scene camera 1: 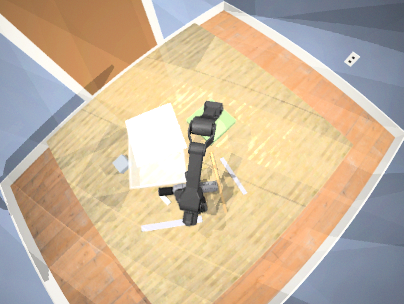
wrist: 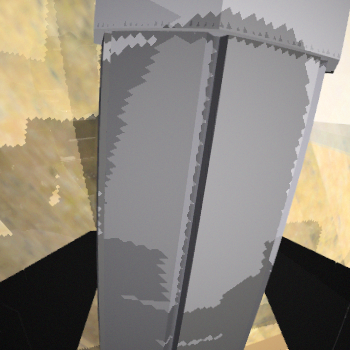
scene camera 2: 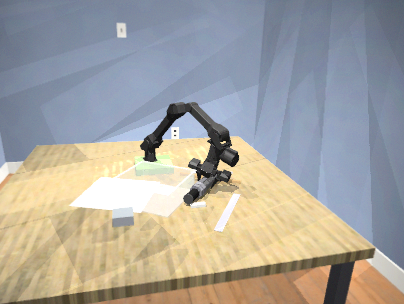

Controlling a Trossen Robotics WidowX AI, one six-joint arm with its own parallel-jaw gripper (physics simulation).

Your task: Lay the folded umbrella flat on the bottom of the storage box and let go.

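Places are measured from the arm's base along level axes (x ahead, y left, z up), in millimetres.
Pixels of known places: gripper, fingertip midpoint: (wrist: 177, 240); arm's base, link origin: (scene camera 2: 150, 159).
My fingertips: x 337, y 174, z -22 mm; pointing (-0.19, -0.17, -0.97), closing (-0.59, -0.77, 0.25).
Ahead of a thing's pixels: the offset from my fingertips to its top centre.
The folded umbrella {34 mm ahead, 28 mm right, 47 mm up} (scene camera 1: 210, 187) (scene camera 2: 201, 187) (wrist: 150, 150), grey with a black handle, lies low over the table beside the storage box. In the wrist view its grey body runs lengthwise between the fingers. My gripper (scene camera 2: 212, 176) (wrist: 177, 240) is shut on the umbrella's body, with a black finger against each side. In scene camera 1 the arm hides the fingers. The clear storage box {18 mm ahead, 232 mm right, 86 mm up} (scene camera 1: 130, 167) (scene camera 2: 167, 205) stands next to the handle end, outside the grip. Bright white covers much of the box, so its bottom is hard to make out.
A green slab (scene camera 1: 227, 121) (scene camera 2: 165, 169) lies by the arm's base. A pale grey block {165 mm ahead, 377 mm right, 25 mm up} (scene camera 1: 120, 163) (scene camera 2: 123, 217) sits beyond the box. White strips (scene camera 1: 233, 176) (scene camera 2: 227, 212), a small white piece {145 mm ahead, 85 mm right, 1 mm up} (scene camera 1: 165, 200) (scene camera 2: 198, 204) and a thin wooden stick {85 mm back, 58 mm left, 1 mm up} (scene camera 1: 215, 167) lie near the umbrella.
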